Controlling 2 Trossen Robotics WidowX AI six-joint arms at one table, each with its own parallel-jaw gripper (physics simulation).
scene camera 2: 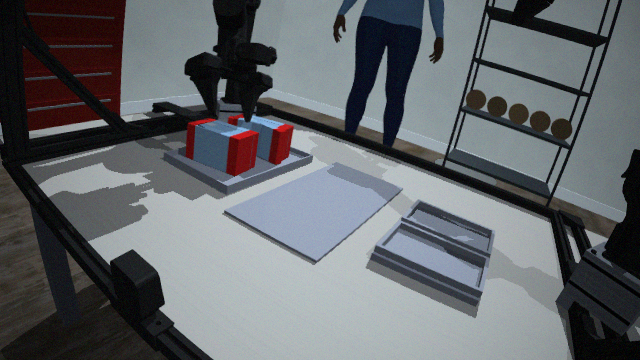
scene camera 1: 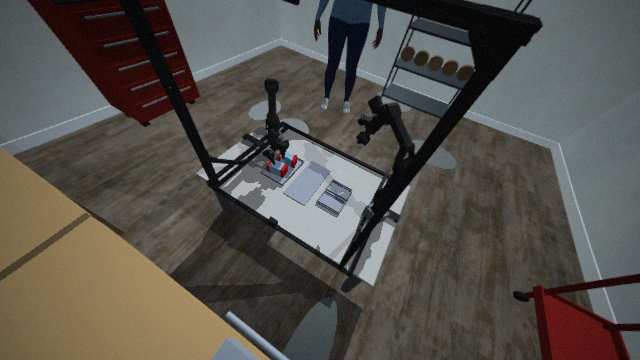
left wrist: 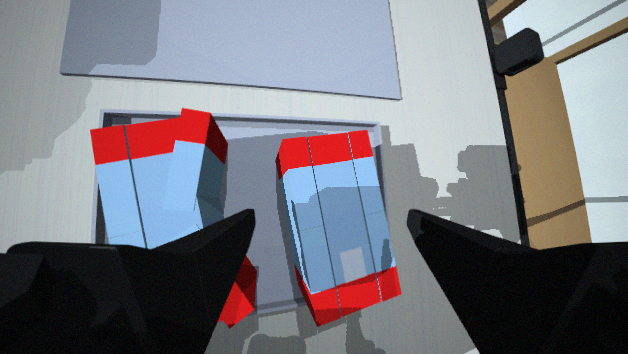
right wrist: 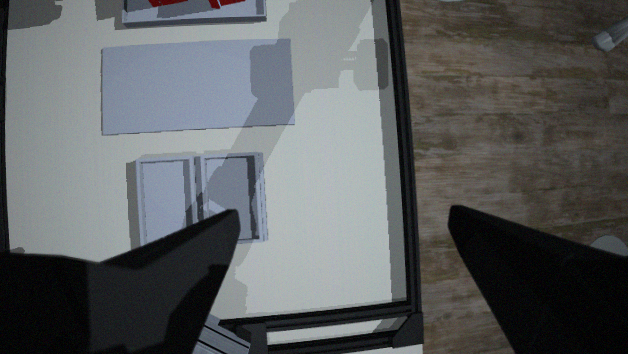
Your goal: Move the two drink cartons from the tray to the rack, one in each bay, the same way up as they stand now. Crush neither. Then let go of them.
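Frame: origin at the left arm's base, x right, y ahead, z up, level; millimetres.
Seen in the pictures: left gripper, fingertip midpoint: [scene camera 2: 231, 118] [scene camera 1: 279, 161] [left wrist: 331, 216]; right gripper, fingertip midpoint: [scene camera 2: 514, 24] [right wrist: 343, 218]; left arm's base, origin of the base link: [scene camera 2: 234, 101]; right arm's base, origin of the base link: [scene camera 2: 627, 263].
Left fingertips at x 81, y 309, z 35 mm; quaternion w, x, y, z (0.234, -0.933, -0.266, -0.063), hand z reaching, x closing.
Observation:
Pixels of each thing's top centre, then the offset from my left fingertips to it.
- far carton, middle of its top: [left wrist: 172, 223] [scene camera 2: 261, 121] [scene camera 1: 287, 155] dx -75, dy -46, dz -16 mm
- two-bay rack, middle of its top: [scene camera 2: 445, 237] [right wrist: 198, 200] [scene camera 1: 335, 194] dx -253, dy +330, dz -70 mm
The near drink carton [scene camera 1: 276, 169] [scene camera 2: 212, 145] [left wrist: 345, 225] and the far carton [scene camera 1: 288, 159] [scene camera 2: 262, 131] [left wrist: 130, 195], blue with red ends, stand on the grey tray [scene camera 2: 197, 175] [left wrist: 300, 121]. In the left wrist view the far carton has a stepped outline and is partly hidden by a finger. My left gripper [scene camera 1: 278, 155] [scene camera 2: 230, 118] [left wrist: 331, 216] is open above the cartons, its fingers on either side of the near carton in its wrist view. The two-bay rack [scene camera 2: 430, 280] [right wrist: 196, 172] is empty. My right gripper [scene camera 1: 362, 130] [right wrist: 343, 218] is open and empty, high beyond the table's far side.
A flat grey plate [scene camera 1: 305, 185] [scene camera 2: 315, 210] [left wrist: 280, 45] [right wrist: 190, 85] lies between tray and rack. Black beams [scene camera 2: 400, 152] edge the table, with a black block [scene camera 2: 137, 280] on the near one. A person [scene camera 1: 347, 50] [scene camera 2: 390, 65] stands beyond the far edge.

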